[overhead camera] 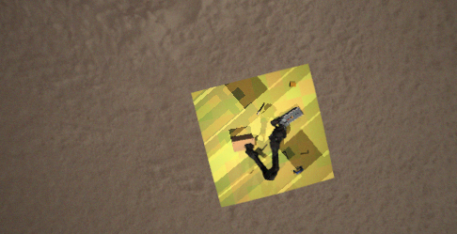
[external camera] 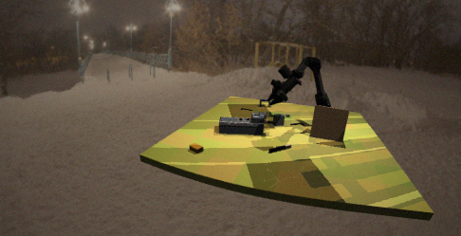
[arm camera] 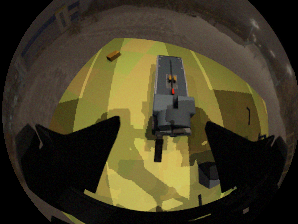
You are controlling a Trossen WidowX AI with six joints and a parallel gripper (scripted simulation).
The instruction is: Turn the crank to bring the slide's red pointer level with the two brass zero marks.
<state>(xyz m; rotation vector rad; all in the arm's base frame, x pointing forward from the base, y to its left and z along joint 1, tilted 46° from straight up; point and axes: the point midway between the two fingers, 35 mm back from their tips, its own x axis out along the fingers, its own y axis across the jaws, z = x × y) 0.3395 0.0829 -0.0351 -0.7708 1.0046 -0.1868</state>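
The red pointer lies 120 mm below my gripper tip, 120 mm ahead of it and 10 mm to the right of it. Also, from my gripper tip: black stick 190 mm below, 170 mm to the left, 100 mm behind; then crank handle 120 mm below, 30 mm behind, 10 mm to the right; then grey block 170 mm to the right, 160 mm below, 70 mm behind.
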